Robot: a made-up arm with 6 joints.
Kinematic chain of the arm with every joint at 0, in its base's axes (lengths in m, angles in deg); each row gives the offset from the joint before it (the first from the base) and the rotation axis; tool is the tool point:
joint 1: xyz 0 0 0.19 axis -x
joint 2: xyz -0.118 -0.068 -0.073 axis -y
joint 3: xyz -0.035 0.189 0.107 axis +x
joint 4: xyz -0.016 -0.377 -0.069 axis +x
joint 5: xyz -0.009 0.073 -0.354 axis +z
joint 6: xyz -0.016 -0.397 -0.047 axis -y
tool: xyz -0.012 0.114 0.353
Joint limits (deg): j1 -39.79..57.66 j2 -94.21..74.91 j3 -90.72..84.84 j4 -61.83..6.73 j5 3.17..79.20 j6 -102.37..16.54
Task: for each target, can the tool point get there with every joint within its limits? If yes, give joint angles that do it. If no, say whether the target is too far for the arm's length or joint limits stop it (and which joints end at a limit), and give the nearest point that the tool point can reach.
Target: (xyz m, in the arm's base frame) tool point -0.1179 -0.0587 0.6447
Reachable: yes | joints 38.32 56.78 -69.36 -20.44 63.50 -67.06
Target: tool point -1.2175 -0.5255 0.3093
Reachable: no: joint limits stop it (at a limit: joint 1, joint 2, joint 5, joint 6) | nearest point -0.9373 -0.4516 0.3925 | short by 0.302 m
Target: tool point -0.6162 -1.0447 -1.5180
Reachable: no: too far | nearest point -0.3279 -0.4371 -0.6133 | short by 1.127 m
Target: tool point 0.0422 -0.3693 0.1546
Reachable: yes | joints 27.95 -12.69 13.51 -19.50 50.07 -11.69
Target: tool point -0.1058 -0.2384 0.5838
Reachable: yes | joints -5.37 22.72 -57.61 -29.44 49.13 -15.97
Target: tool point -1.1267 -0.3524 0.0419
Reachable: no: joint limits stop it (at a limit: joint 1, joint 5, joint 6) | nearest point -0.9016 -0.2752 0.0468 | short by 0.238 m
